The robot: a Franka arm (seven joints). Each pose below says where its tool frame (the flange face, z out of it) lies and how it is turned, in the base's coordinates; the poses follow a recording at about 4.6 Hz.
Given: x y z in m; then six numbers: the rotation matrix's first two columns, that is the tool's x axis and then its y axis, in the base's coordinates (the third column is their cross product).
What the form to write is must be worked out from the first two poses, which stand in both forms.
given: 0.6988 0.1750 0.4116 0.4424 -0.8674 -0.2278 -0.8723 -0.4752 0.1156
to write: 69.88 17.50 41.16 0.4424 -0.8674 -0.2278 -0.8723 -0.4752 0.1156
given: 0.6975 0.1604 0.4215 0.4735 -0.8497 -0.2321 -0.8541 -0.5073 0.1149
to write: 69.75 16.04 42.15 0.4735 -0.8497 -0.2321 -0.8541 -0.5073 0.1149
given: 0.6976 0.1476 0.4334 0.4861 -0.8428 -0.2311 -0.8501 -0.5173 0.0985
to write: 69.76 14.76 43.34 0.4861 -0.8428 -0.2311 -0.8501 -0.5173 0.0985
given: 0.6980 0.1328 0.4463 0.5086 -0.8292 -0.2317 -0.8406 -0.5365 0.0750
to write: 69.80 13.28 44.63 0.5086 -0.8292 -0.2317 -0.8406 -0.5365 0.0750
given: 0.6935 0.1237 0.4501 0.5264 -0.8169 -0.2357 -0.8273 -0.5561 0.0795
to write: 69.35 12.37 45.01 0.5264 -0.8169 -0.2357 -0.8273 -0.5561 0.0795
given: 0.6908 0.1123 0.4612 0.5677 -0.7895 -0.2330 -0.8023 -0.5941 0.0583
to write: 69.08 11.23 46.12 0.5677 -0.7895 -0.2330 -0.8023 -0.5941 0.0583
